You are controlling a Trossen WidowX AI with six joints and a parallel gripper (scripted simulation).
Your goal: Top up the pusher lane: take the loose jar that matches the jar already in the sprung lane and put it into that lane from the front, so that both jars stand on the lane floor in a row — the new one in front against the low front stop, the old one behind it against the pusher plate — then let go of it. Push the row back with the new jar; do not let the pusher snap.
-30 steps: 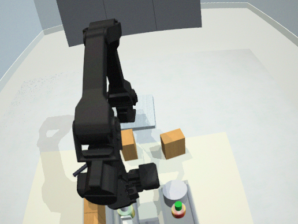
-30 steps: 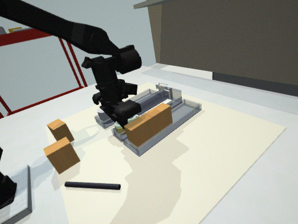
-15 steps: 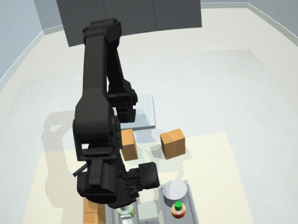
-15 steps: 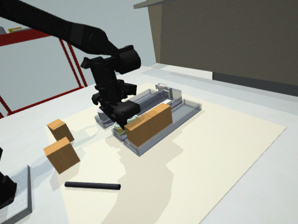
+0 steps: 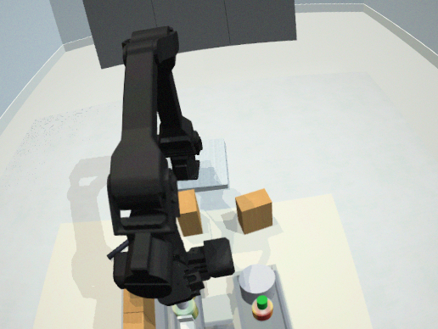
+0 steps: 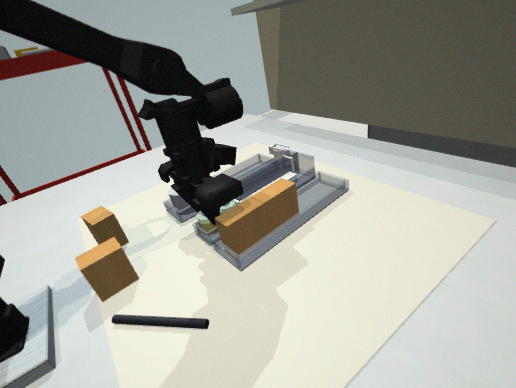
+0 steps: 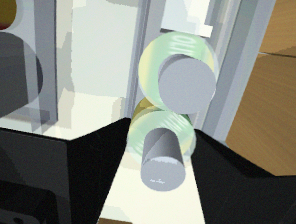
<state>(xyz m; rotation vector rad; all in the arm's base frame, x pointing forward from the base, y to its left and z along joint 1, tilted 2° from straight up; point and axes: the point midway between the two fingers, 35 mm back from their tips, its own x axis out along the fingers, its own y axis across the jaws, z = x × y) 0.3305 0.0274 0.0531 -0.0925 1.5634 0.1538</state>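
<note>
Right now the grey cylinder is 10 mm behind my gripper tip, 130 mm to the left of it and 10 mm below it. From my gripper tip the other things lie so: white pusher plate (140 mm ahead, 50 mm to the left, 20 mm above); then black rod (140 mm behind, 130 mm to the right, 30 mm below); then sprung lane (140 mm ahead, 50 mm to the left, 20 mm below).
</note>
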